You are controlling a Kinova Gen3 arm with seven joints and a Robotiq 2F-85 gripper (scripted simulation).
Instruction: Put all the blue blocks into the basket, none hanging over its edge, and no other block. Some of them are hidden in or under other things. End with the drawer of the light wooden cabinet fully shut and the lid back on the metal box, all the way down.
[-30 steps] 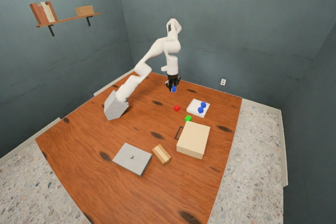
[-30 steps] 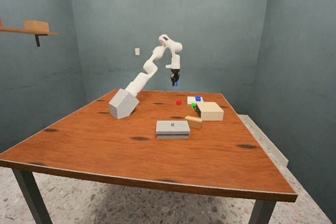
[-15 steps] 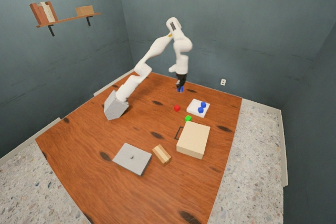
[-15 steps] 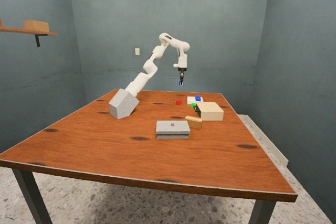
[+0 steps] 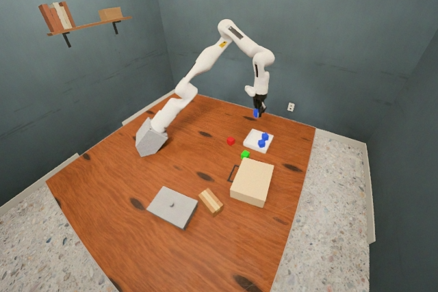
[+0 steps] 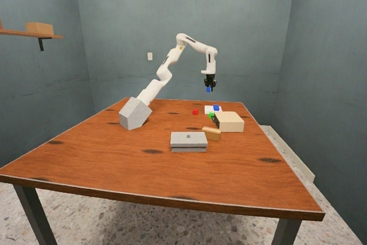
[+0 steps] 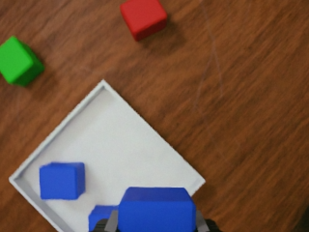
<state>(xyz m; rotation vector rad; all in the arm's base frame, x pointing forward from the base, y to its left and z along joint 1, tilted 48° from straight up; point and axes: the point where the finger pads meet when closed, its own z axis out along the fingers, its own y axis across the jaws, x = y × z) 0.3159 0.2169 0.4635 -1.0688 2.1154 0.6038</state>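
The white basket is 50 mm ahead of my hand, 20 mm to the right of it and 180 mm below it. Also, from my hand: light wooden cabinet (210 mm ahead, 290 mm to the right, 160 mm below); green block (70 mm ahead, 180 mm to the right, 170 mm below); red block (70 mm behind, 160 mm to the right, 170 mm below).
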